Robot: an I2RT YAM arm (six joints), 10 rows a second.
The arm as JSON. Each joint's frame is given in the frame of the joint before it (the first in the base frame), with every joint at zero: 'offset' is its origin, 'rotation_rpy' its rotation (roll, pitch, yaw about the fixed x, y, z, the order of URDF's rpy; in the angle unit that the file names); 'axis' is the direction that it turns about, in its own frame. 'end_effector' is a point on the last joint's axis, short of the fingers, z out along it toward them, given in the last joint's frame.
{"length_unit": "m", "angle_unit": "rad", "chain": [
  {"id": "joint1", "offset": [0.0, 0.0, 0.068], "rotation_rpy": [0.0, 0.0, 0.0], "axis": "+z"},
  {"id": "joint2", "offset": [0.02, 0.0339, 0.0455], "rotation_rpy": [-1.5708, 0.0, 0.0], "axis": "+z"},
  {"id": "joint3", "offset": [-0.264, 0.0, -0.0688], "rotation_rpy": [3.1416, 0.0, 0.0], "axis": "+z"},
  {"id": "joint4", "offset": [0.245, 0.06, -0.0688], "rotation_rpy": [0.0, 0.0, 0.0], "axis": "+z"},
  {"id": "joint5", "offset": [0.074, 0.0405, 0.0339], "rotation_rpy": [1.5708, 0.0, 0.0], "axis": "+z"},
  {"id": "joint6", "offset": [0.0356, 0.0, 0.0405], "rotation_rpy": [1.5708, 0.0, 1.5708], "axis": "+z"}
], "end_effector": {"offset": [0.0, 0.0, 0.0], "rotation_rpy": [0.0, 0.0, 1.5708]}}
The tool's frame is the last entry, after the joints.
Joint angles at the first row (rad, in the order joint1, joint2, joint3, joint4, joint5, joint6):
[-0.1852, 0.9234, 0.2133, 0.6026, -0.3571, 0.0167]
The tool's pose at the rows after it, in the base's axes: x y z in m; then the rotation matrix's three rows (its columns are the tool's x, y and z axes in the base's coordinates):
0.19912 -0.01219 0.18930; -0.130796 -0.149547 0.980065; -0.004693 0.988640 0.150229; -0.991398 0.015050 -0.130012
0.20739 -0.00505 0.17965; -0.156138 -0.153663 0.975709; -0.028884 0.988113 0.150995; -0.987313 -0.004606 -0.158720
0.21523 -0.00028 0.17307; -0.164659 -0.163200 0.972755; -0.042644 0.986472 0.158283; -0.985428 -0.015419 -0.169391
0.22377 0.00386 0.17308; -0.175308 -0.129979 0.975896; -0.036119 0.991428 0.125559; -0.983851 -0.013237 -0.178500
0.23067 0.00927 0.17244; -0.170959 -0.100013 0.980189; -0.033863 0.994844 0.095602; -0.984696 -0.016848 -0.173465
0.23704 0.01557 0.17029; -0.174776 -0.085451 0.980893; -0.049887 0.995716 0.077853; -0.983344 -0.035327 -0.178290
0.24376 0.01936 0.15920; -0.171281 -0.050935 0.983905; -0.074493 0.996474 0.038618; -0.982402 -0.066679 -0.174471
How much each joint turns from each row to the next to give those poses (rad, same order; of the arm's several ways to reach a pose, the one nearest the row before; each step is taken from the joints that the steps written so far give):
[0.0788, 0.0721, -0.0047, 0.0494, 0.1008, -0.0359]
[0.0461, 0.0906, 0.0016, 0.0609, 0.0452, -0.0199]
[0.0276, 0.0824, 0.0074, 0.0646, 0.0199, -0.0098]
[0.0295, 0.0479, 0.0280, 0.0124, 0.0621, 0.0119]
[0.0332, 0.0465, 0.0181, 0.0346, 0.0628, 0.0082]
[0.0332, 0.0460, 0.0179, 0.0235, 0.0506, -0.0100]
[0.0228, 0.1003, -0.0008, 0.1048, 0.0617, -0.0208]

